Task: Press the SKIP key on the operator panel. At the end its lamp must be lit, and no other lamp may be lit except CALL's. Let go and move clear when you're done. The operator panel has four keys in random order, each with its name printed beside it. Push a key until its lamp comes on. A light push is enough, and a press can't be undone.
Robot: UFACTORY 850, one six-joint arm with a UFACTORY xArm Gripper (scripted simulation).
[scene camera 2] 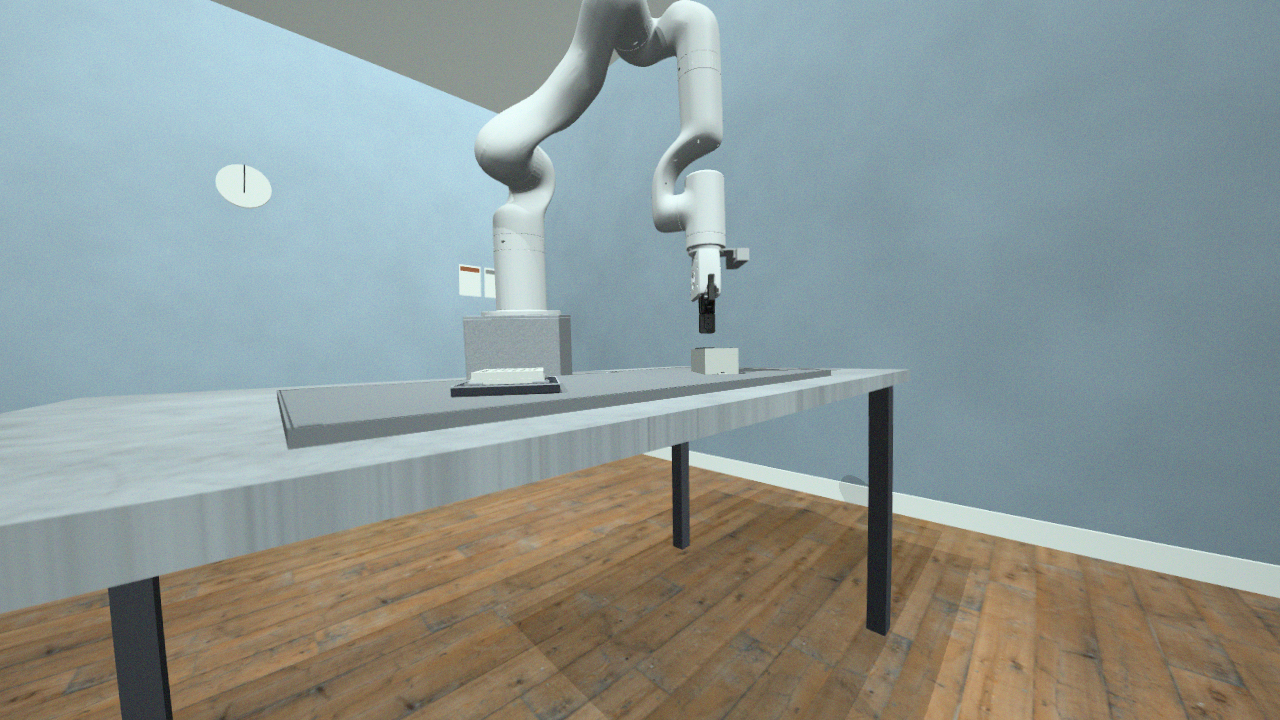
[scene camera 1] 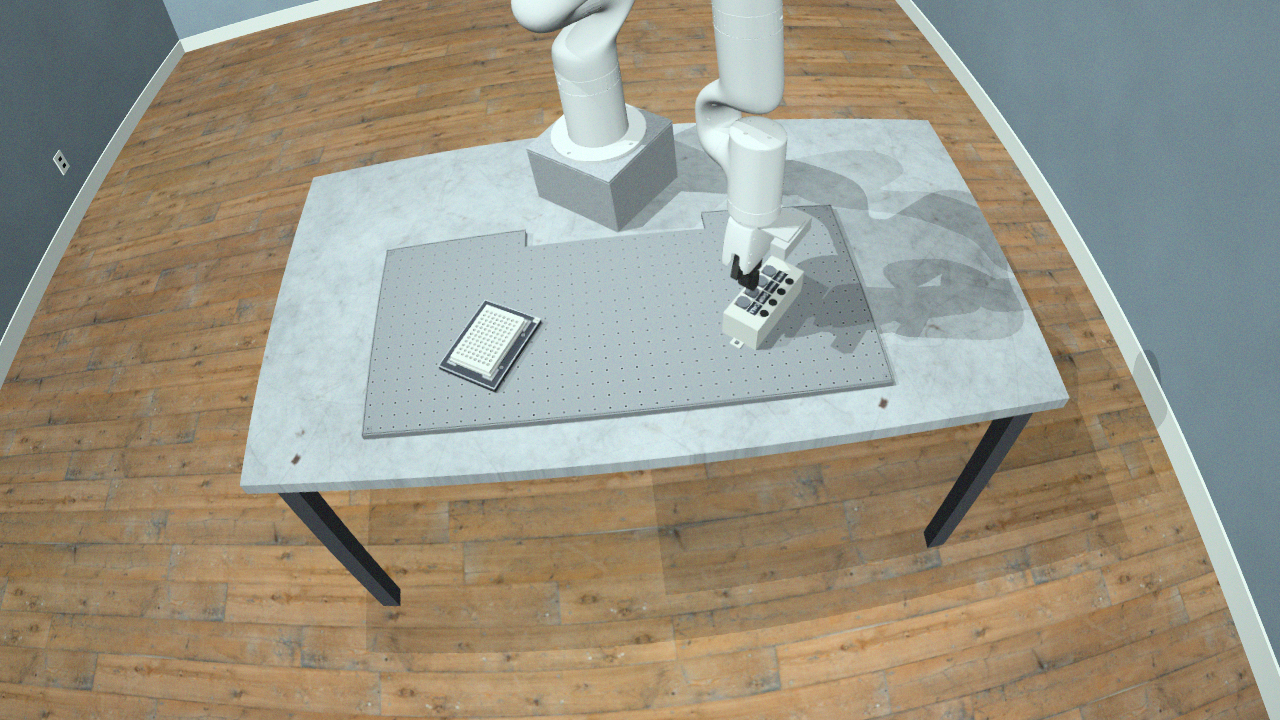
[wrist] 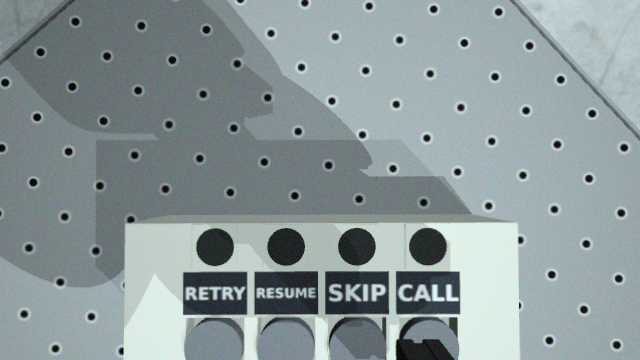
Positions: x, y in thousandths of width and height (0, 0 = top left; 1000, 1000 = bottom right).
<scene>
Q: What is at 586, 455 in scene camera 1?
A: An operator panel.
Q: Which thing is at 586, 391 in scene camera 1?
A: The gripper.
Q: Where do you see an operator panel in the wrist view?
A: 723, 746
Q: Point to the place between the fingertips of the gripper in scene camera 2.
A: At 553, 463
</scene>
